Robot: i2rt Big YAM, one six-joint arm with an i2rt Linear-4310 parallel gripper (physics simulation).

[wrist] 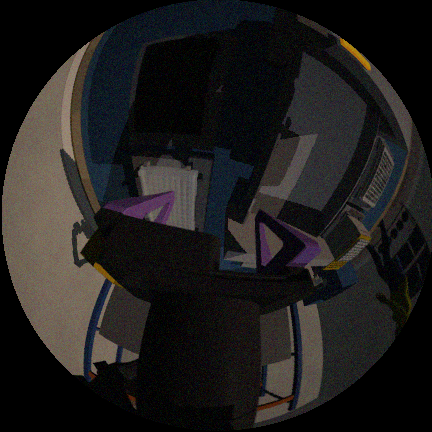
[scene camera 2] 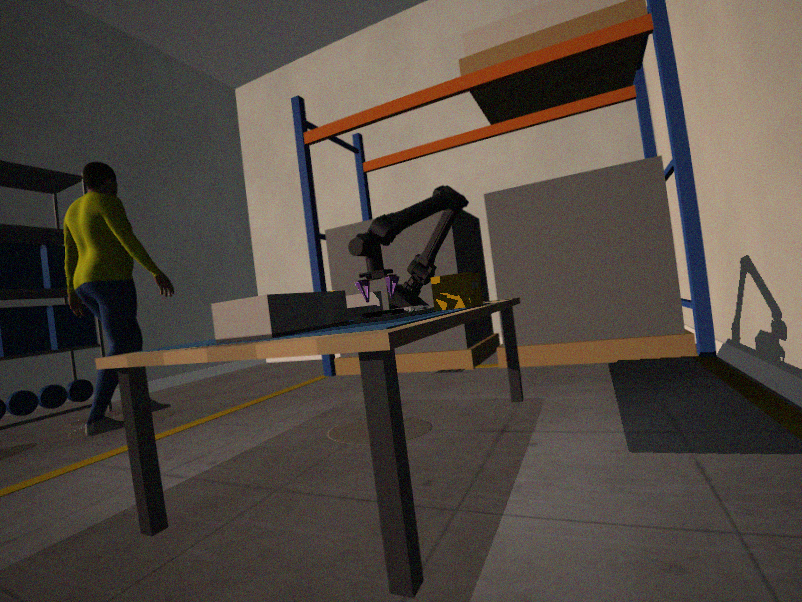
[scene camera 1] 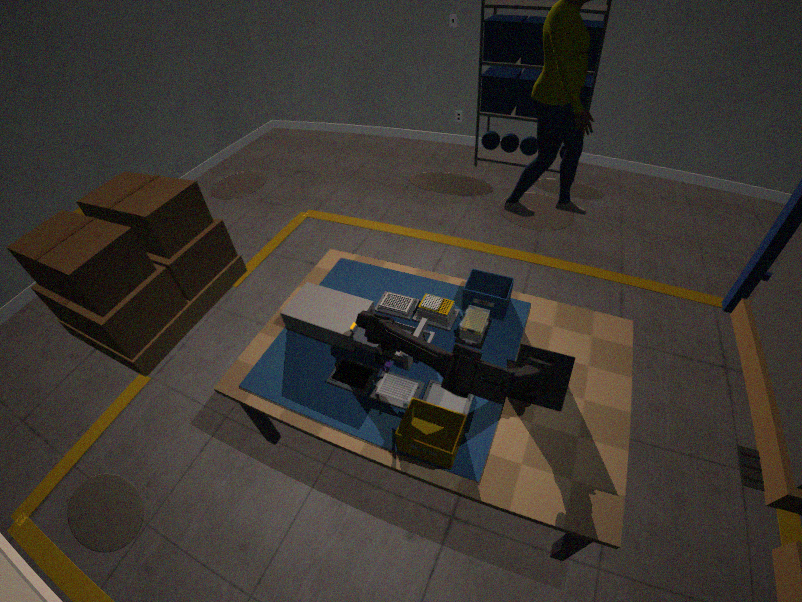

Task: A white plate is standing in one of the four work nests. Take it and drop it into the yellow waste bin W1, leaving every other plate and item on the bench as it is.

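Places are measured from the arm's base along level axes (x left, y back, z up), in millimetres.
Pixels of known places: gripper, fingertip midpoint: [wrist: 216,204] [scene camera 2: 379,300] [scene camera 1: 392,361]; arm's base at its link origin: [scene camera 2: 407,294].
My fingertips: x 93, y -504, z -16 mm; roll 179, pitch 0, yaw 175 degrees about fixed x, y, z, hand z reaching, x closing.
Ahead of a thing's pixels: the offset from my fingertips to its middle. "spot": to the spot under its first point.
A white ribbed plate {dx +76, dy +45, dz -41 mm} [scene camera 1: 397,390] [wrist: 186,200] lies flat in a work nest, between the nest with a black plate {spot: dx +74, dy -125, dz -36 mm} [scene camera 1: 353,374] [wrist: 172,90] and a nest with a pale flat item {spot: dx +62, dy +219, dz -40 mm} [scene camera 1: 446,398]. The yellow waste bin W1 {dx +218, dy +216, dz +0 mm} [scene camera 1: 415,444] [scene camera 2: 465,285] stands at the mat's edge, close to the pale item. My gripper [scene camera 1: 396,362] [scene camera 2: 379,298] [wrist: 216,204] is open and empty, with purple fingers pointing down, low over the bench. In the wrist view one finger overlaps the ribbed plate and the other is off to its right. Contact with the plate does not show.
A large grey box {dx -137, dy -331, dz -7 mm} [scene camera 1: 327,312] stands at one end of the mat, and a dark-framed grey panel {spot: dx -132, dy -86, dz -42 mm} [wrist: 325,150] lies near my fingers. Across the bench are a white rack {dx -313, dy -106, dz -41 mm} [scene camera 1: 396,303], a yellow-and-white rack {dx -308, dy +68, dz -16 mm} [scene camera 1: 435,307], a pale yellow item {dx -274, dy +235, dz +5 mm} [scene camera 1: 474,324] and a blue bin {dx -433, dy +251, dz +0 mm} [scene camera 1: 487,301]. A person [scene camera 1: 563,64] [scene camera 2: 103,246] stands beyond.
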